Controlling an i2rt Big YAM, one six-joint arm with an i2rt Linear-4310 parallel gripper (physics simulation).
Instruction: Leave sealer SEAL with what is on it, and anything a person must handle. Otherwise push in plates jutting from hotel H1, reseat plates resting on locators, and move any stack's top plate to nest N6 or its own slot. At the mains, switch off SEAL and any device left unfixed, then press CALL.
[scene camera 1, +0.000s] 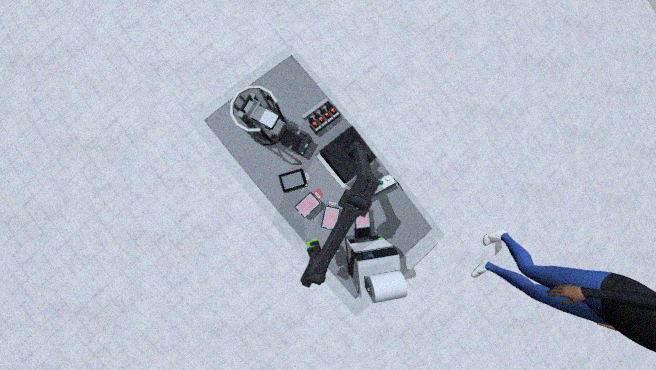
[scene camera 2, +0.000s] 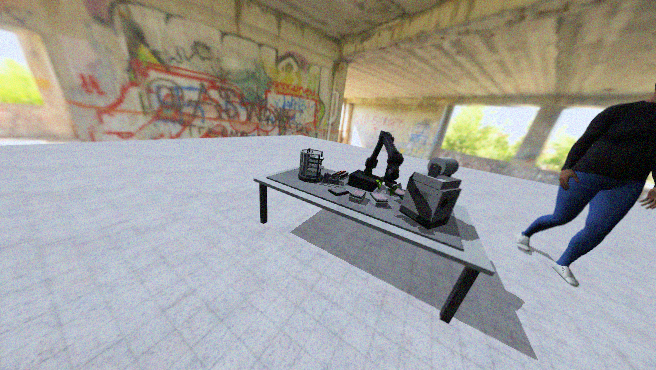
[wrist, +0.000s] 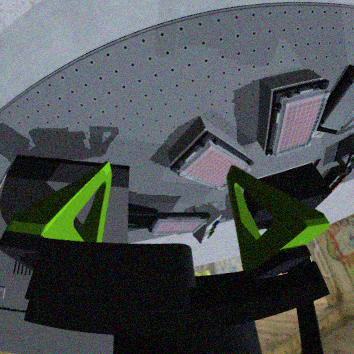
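Seen in the pictures: gripper, between the fingertips: (scene camera 1: 317, 247) (scene camera 2: 384, 192) (wrist: 171, 168); arm's base, origin of its link: (scene camera 1: 354, 151) (scene camera 2: 367, 175).
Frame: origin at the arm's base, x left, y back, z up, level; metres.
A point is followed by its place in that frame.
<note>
My gripper (scene camera 1: 312, 243) @(x 0.262, y -0.555, z 0.071 m) (wrist: 171, 168) @(x 0.262, y -0.555, z 0.071 m) is open and empty, low near the table's long edge. A pink-welled plate (scene camera 1: 330, 217) @(x 0.210, y -0.389, z -0.036 m) (wrist: 215, 162) @(x 0.212, y -0.418, z -0.028 m) (scene camera 2: 380, 197) @(x 0.231, y -0.423, z -0.028 m) tops a tilted-looking dark stack just beyond the fingers. Another pink plate (scene camera 1: 307, 205) @(x 0.054, y -0.443, z -0.028 m) (wrist: 302, 120) @(x 0.052, y -0.458, z -0.028 m) (scene camera 2: 357, 193) @(x 0.057, y -0.478, z -0.029 m) tops a second dark stack beside a red mark (scene camera 1: 318, 193) @(x 0.049, y -0.342, z -0.096 m). A third pink plate (scene camera 1: 362, 220) @(x 0.353, y -0.255, z 0.009 m) (wrist: 180, 225) @(x 0.330, y -0.259, z 0.007 m) lies at the sealer (scene camera 1: 375, 260) @(x 0.470, y -0.360, z 0.233 m) (scene camera 2: 432, 200) @(x 0.555, y -0.535, z 0.099 m). Hotel H1 (scene camera 1: 268, 119) (scene camera 2: 310, 165) is the round rack; its slots are too small to read. Orange mains switches (scene camera 1: 326, 114) @(x -0.299, y 0.045, z -0.050 m) stand in a row; their positions are unclear.
The black frame (scene camera 1: 295, 189) @(x -0.074, y -0.436, z -0.097 m) lies beside the stacks. A dark device (scene camera 1: 298, 140) @(x -0.287, y -0.209, z -0.037 m) stands by the hotel. The white button box (scene camera 1: 387, 182) @(x 0.289, y 0.046, z -0.025 m) (wrist: 214, 227) @(x 0.254, y -0.051, z -0.029 m) is partly behind my arm. My base (scene camera 1: 340, 155) @(x -0.037, y -0.084, z 0.004 m) is mid-table. A person (scene camera 1: 565, 277) (scene camera 2: 607, 145) stands beyond the sealer end.
</note>
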